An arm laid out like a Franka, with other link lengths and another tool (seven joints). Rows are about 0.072 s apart.
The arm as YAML. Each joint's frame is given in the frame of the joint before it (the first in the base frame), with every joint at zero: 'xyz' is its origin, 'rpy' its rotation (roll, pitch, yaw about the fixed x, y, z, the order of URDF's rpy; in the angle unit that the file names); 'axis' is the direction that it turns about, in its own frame. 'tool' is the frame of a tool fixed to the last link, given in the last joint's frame.
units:
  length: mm
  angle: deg
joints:
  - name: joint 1
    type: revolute
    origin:
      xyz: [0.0, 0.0, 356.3]
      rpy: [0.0, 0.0, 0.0]
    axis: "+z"
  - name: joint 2
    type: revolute
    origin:
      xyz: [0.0, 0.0, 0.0]
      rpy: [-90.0, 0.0, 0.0]
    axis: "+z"
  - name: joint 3
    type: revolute
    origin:
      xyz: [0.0, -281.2, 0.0]
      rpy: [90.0, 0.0, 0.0]
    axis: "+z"
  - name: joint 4
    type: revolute
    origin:
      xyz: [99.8, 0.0, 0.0]
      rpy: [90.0, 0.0, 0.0]
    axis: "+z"
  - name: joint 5
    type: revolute
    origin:
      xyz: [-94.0, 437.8, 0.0]
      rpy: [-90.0, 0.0, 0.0]
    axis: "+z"
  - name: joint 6
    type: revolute
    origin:
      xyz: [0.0, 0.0, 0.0]
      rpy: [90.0, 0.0, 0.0]
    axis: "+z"
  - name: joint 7
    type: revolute
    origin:
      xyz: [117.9, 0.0, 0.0]
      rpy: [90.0, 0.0, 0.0]
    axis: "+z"
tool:
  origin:
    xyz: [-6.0, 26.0, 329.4]
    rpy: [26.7, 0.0, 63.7]
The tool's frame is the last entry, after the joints.
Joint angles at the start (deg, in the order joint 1, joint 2, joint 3, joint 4, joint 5, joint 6, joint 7):
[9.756, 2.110, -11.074, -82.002, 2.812, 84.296, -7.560]
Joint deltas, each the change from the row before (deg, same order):
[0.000, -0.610, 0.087, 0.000, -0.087, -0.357, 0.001]
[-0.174, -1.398, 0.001, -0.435, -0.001, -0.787, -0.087]
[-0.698, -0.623, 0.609, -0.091, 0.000, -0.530, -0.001]
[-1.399, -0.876, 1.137, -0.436, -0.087, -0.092, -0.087]
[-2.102, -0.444, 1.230, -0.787, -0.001, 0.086, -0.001]
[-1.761, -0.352, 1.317, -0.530, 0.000, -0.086, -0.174]
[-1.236, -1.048, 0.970, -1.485, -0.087, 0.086, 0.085]
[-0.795, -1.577, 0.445, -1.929, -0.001, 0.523, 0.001]
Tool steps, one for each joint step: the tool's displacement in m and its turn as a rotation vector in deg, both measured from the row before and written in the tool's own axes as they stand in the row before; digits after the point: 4 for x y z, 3 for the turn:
[-0.0021, -0.0008, -0.0064, 0.214, 0.050, -0.139]
[-0.0030, 0.0026, -0.0123, 0.276, -0.091, 0.099]
[-0.0017, 0.0015, -0.0063, 0.058, -0.054, 0.099]
[0.0008, 0.0018, -0.0071, 0.313, 0.222, 0.074]
[0.0063, 0.0080, -0.0020, -0.165, 0.276, 0.852]
[0.0025, 0.0050, -0.0014, -0.200, 0.008, 0.306]
[-0.0006, 0.0073, -0.0013, -0.290, 0.013, 0.416]
[-0.0002, 0.0064, -0.0033, 0.220, 0.165, 0.317]

